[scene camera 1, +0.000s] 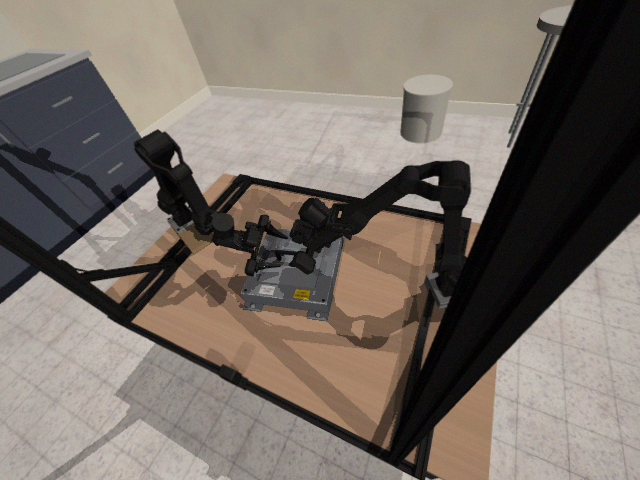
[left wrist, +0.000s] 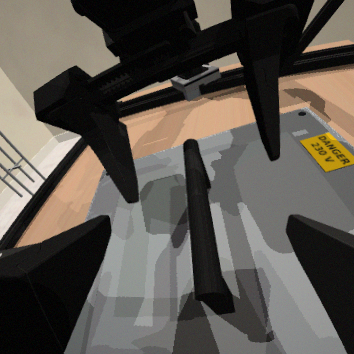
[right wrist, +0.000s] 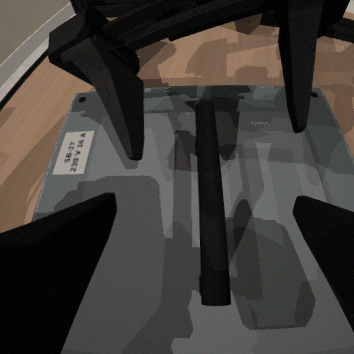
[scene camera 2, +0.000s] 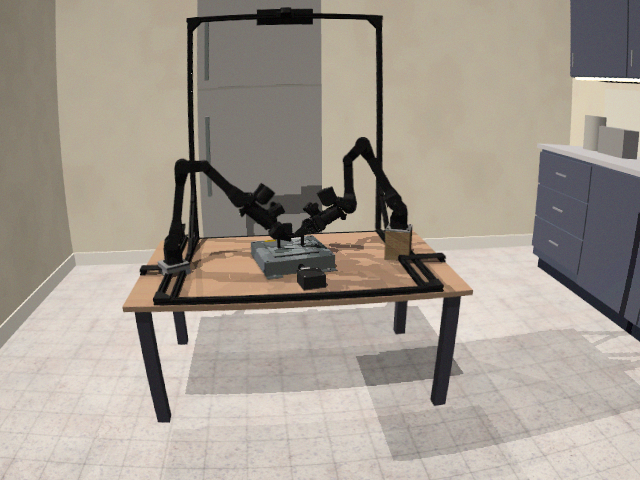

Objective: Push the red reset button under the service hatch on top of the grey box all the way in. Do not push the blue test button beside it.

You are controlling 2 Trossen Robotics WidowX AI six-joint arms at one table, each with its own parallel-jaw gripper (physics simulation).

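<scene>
The grey box (scene camera 1: pixel 281 302) (scene camera 2: pixel 294 266) lies on the table. Its hatch (right wrist: pixel 135 225) looks shut, with the black bar handle (left wrist: pixel 206 250) (right wrist: pixel 215 250) standing on it. The red and blue buttons do not show in any view. My left gripper (left wrist: pixel 199 223) (right wrist: pixel 207 146) is open and empty, low over the hatch, one finger on each side of the handle. My right gripper (right wrist: pixel 206 203) (left wrist: pixel 198 182) is open and empty, facing it from the other side, its fingers also to either side of the handle. Contact with the handle or hatch is unclear.
A white label (scene camera 1: pixel 266 289) (right wrist: pixel 72 152) and a yellow danger label (scene camera 1: pixel 301 293) (left wrist: pixel 327 152) are on the box. A small black block (scene camera 2: pixel 311 277) is beside it. A wooden block (scene camera 2: pixel 397 244) supports the left arm's base. A black frame (scene camera 2: pixel 380 103) rises over the table (scene camera 2: pixel 217 281).
</scene>
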